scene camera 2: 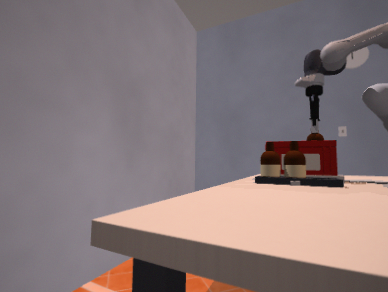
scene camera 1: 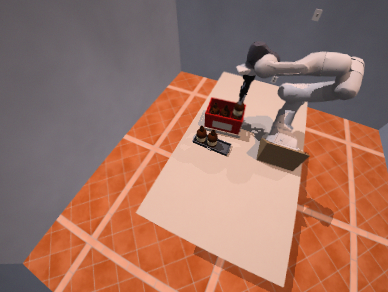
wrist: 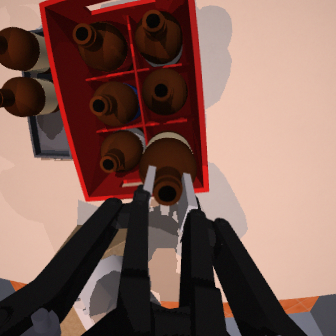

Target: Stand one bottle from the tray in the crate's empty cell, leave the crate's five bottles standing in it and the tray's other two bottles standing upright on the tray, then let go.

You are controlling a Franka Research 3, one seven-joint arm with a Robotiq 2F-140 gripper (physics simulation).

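Note:
My gripper point(scene camera 1: 241, 102) point(scene camera 2: 314, 129) point(wrist: 166, 180) is shut on the neck of a brown bottle point(scene camera 1: 238, 110) point(scene camera 2: 315, 137) point(wrist: 167, 157). The bottle is roughly upright, partly inside the corner cell of the red crate point(scene camera 1: 237, 125) point(scene camera 2: 328, 157) point(wrist: 200, 125). Its shoulder shows above the rim, higher than the crate's other bottles; its base is hidden. Five bottles point(wrist: 102, 47) point(wrist: 159, 42) point(wrist: 167, 95) point(wrist: 117, 105) point(wrist: 121, 150) stand in the other cells. Two bottles point(scene camera 1: 201, 134) point(scene camera 1: 212, 138) point(scene camera 2: 270, 162) point(scene camera 2: 295, 162) stand upright on the dark tray point(scene camera 1: 223, 147) point(scene camera 2: 325, 181) point(wrist: 52, 142).
The tray lies beside the crate's long side. The arm's base stands on the pale table point(scene camera 1: 220, 195) point(scene camera 2: 225, 220), with a brown panel point(scene camera 1: 281, 154) beside it. Walls inside the crate point(wrist: 161, 124) separate the held bottle's cell from its neighbours.

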